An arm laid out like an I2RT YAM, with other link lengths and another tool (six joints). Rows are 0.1 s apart.
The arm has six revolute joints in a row. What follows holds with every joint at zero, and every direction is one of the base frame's.
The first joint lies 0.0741 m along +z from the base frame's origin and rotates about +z.
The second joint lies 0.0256 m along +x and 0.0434 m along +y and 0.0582 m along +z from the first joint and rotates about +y.
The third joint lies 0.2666 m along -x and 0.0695 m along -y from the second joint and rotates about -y.
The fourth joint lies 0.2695 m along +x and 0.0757 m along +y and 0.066 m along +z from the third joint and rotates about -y.
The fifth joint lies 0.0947 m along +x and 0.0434 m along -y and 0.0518 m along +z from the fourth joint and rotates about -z.
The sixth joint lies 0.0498 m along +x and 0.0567 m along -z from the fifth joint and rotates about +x.
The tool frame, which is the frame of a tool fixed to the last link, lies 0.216 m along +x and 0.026 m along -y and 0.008 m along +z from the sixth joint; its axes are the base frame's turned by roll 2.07, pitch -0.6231 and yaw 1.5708 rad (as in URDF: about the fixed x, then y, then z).
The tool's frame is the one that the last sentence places.
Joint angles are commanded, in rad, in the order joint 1, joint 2, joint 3, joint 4, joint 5, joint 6. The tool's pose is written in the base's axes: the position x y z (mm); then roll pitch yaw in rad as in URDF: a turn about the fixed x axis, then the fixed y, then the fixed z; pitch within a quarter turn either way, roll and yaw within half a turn. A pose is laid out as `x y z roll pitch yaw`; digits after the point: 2 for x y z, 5 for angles.
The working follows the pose.
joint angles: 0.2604 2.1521 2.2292 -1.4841 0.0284 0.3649
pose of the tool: 478.53 98.03 85.77 -2.75660 -0.12103 0.84779
Where each joint sits with the arm in this pose, in the base's axes (m; each line is computed from the numbers above, not from the rounded line before):
joint 1: 0.0000 0.0000 0.0741
joint 2: 0.0136 0.0485 0.1323
joint 3: 0.1729 0.0191 0.3551
joint 4: 0.4082 0.1601 0.4417
joint 5: 0.4836 0.1353 0.3567
joint 6: 0.4378 0.1216 0.2983
the tool: 0.4785 0.0980 0.0858

